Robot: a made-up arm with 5 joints. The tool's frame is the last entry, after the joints.
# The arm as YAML. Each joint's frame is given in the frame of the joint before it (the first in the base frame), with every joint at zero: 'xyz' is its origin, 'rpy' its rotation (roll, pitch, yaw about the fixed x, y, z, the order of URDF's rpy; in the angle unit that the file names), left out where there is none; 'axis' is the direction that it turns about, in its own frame. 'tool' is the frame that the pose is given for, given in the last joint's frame.
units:
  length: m
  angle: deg
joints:
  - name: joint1
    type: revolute
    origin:
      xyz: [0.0, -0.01, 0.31]
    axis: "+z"
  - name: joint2
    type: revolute
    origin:
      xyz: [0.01, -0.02, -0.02]
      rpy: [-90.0, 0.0, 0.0]
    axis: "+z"
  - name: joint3
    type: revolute
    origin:
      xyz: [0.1, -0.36, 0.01]
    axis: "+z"
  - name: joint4
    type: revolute
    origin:
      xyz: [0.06, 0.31, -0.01]
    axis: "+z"
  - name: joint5
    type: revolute
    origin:
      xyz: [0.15, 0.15, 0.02]
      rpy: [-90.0, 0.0, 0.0]
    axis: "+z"
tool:
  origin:
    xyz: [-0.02, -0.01, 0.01]
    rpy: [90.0, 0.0, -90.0]
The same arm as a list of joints. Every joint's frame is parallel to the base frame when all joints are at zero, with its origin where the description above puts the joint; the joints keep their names.
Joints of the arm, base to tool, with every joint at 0 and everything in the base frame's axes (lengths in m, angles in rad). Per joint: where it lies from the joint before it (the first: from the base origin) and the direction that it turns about. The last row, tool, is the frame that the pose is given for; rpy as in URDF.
joint1: axis 0 0 1 origin 0.0000 -0.0100 0.3100
joint2: axis 0 1 0 origin 0.0100 -0.0200 -0.0200
joint3: axis 0 1 0 origin 0.1000 0.0100 0.3600
joint4: axis 0 1 0 origin 0.0600 -0.0100 -0.3100
joint5: axis 0 0 -1 origin 0.1500 0.0200 -0.1500
tool: origin -0.0200 0.0100 -0.0100 rpy -1.5708 0.0000 1.5708

